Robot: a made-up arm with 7 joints.
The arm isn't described. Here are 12 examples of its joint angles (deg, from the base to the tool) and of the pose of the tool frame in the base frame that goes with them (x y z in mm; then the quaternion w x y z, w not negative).
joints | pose
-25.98 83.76 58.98 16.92 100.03 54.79 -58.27 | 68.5 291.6 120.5 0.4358 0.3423 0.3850 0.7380
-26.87 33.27 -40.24 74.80 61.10 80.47 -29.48 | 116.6 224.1 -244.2 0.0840 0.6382 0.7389 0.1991
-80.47 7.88 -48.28 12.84 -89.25 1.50 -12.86 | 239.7 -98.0 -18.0 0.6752 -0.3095 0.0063 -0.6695
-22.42 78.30 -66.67 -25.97 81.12 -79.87 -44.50 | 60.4 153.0 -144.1 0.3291 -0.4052 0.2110 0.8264
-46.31 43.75 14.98 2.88 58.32 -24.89 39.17 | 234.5 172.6 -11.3 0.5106 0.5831 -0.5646 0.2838
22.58 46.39 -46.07 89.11 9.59 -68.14 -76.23 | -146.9 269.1 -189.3 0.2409 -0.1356 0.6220 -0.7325
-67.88 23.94 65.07 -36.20 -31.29 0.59 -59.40 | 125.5 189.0 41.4 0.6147 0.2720 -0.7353 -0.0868
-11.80 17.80 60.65 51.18 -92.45 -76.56 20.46 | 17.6 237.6 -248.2 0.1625 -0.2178 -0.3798 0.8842
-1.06 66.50 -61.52 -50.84 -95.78 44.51 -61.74 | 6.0 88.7 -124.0 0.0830 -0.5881 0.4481 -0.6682
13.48 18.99 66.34 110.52 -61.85 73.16 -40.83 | -143.7 107.6 -264.0 0.0735 -0.9100 0.0790 0.4004
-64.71 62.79 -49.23 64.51 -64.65 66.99 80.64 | 234.9 266.1 -86.2 0.3838 0.4162 0.4927 0.6608
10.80 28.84 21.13 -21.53 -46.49 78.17 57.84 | 66.0 177.4 -165.4 0.6994 0.1767 0.5745 0.3867
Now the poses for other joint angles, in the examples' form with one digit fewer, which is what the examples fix.
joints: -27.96 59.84 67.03 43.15 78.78 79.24 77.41
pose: 69 347 -47 0.306 -0.485 -0.341 -0.745
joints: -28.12 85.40 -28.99 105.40 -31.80 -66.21 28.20
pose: 52 371 -6 0.606 0.664 -0.074 0.432
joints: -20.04 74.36 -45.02 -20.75 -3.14 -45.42 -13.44
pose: 124 136 -114 0.653 0.319 -0.216 -0.652
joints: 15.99 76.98 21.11 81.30 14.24 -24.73 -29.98
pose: -23 384 -59 0.608 0.442 0.655 0.069
